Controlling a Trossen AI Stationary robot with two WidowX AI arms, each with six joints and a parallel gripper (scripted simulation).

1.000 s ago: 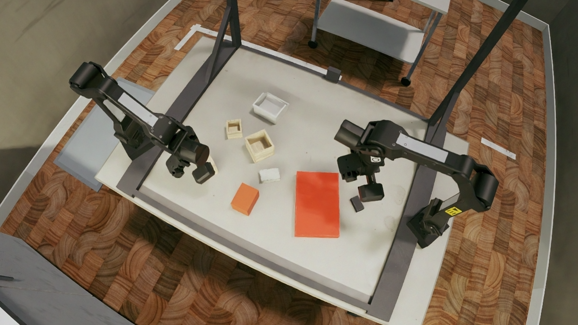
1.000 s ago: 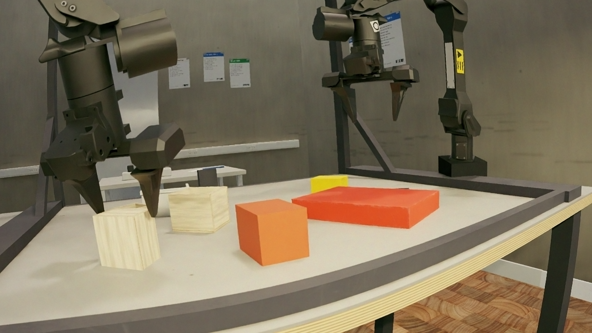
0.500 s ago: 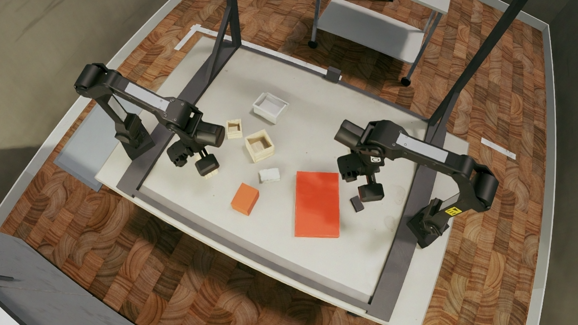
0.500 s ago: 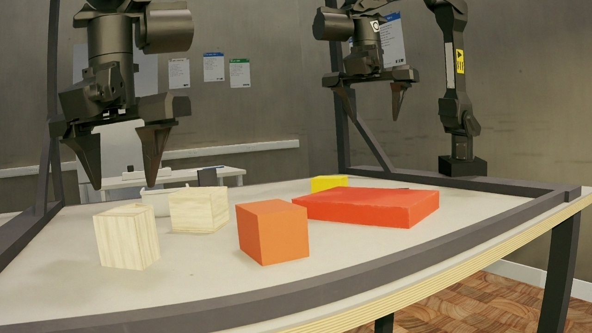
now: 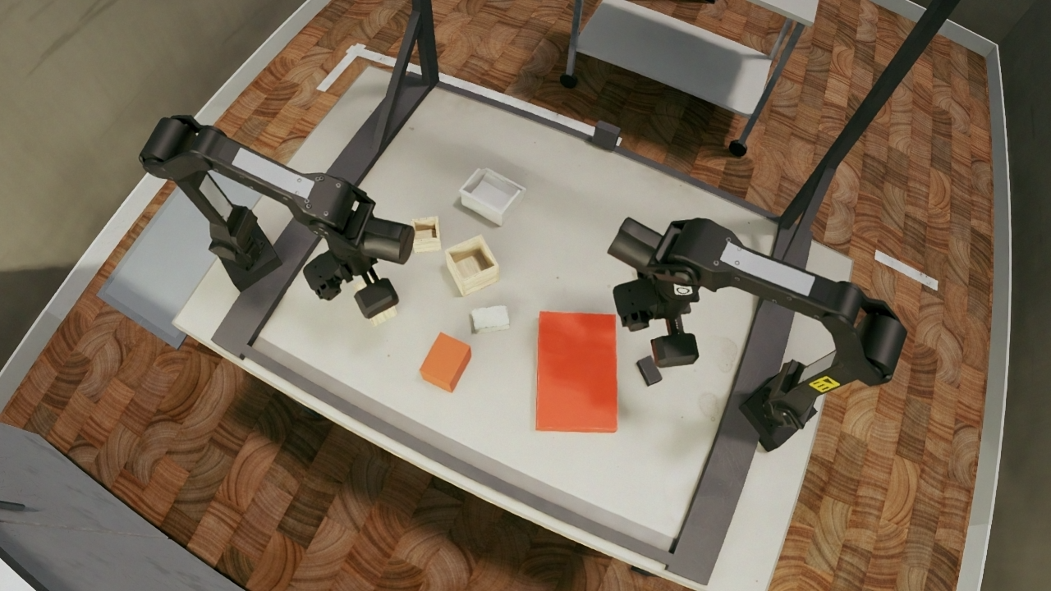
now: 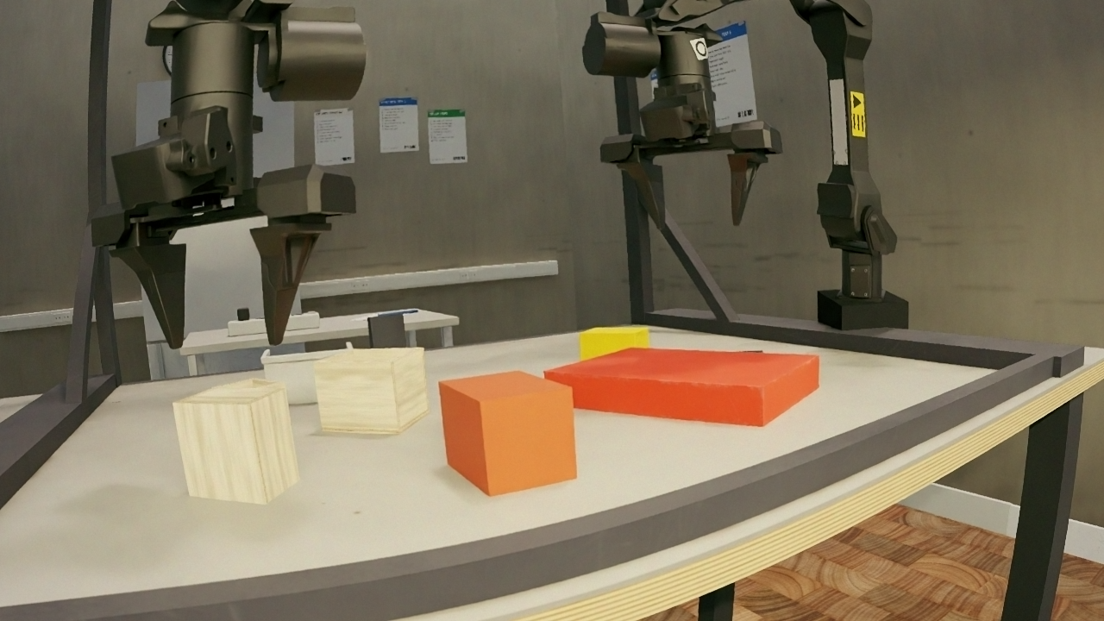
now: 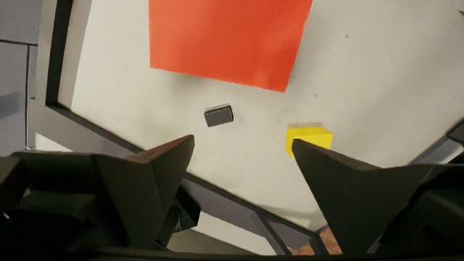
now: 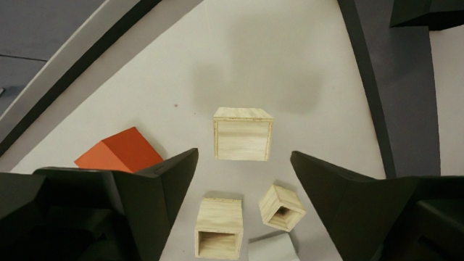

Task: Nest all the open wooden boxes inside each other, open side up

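Right now the medium wooden box is 100 mm below my right hand, 10 mm to the right of it and 10 mm ahead of it. From my right hand the other things lie so: small wooden box: 160 mm behind, 120 mm below, 40 mm to the left; then largest wooden box: 150 mm to the left, 120 mm behind, 110 mm below; then orange cube: 160 mm to the left, 100 mm below, 70 mm ahead.
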